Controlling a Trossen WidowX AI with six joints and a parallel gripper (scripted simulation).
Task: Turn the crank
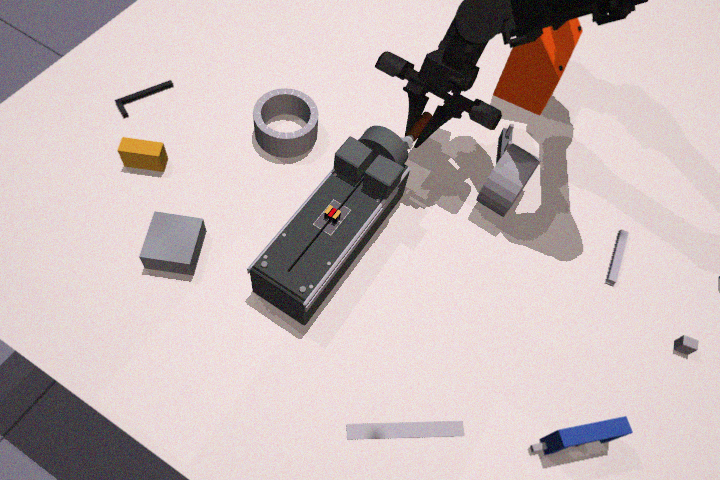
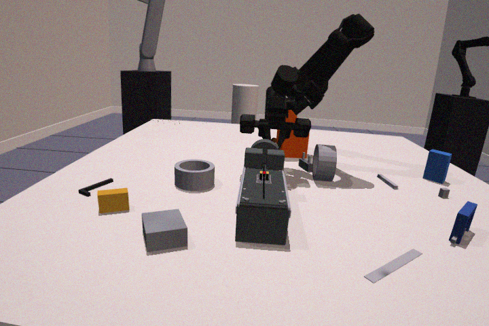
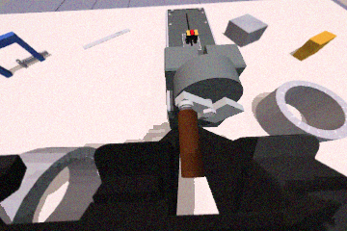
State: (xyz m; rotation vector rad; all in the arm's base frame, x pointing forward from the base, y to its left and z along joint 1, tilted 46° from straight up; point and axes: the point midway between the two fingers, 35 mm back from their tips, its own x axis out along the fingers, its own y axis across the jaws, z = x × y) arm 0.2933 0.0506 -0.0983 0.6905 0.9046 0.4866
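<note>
Now: gripper tip 17 cm short of the red pointer and 1 cm to the left of it. From my gripper tip the other things lie so: grey strip: 31 cm ahead, 23 cm to the left, 8 cm below; then grey cube: 32 cm ahead, 17 cm to the right, 6 cm below; then crank handle: 2 cm behind, 2 cm above.
</note>
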